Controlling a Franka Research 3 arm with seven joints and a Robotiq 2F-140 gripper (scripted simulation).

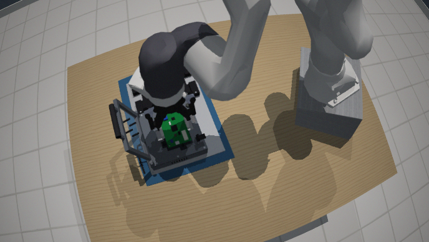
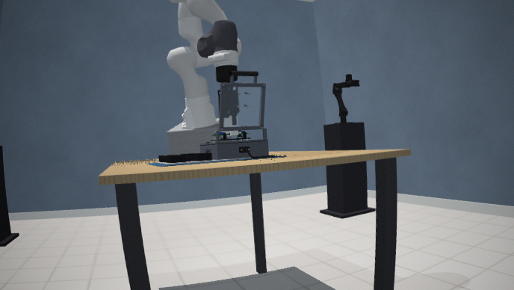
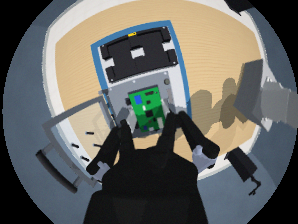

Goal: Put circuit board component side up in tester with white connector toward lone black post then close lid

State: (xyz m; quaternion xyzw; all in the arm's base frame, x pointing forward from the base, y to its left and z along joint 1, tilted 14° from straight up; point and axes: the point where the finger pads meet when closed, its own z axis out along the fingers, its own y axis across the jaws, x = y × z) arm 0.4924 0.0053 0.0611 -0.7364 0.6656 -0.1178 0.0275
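Now: hand 2 cm above the green circuit board. From my hand the other things lie so: black post: 7 cm behind, 5 cm to the left, 2 cm below; then see-through lid: 12 cm ahead, 1 cm to the left, 8 cm above.
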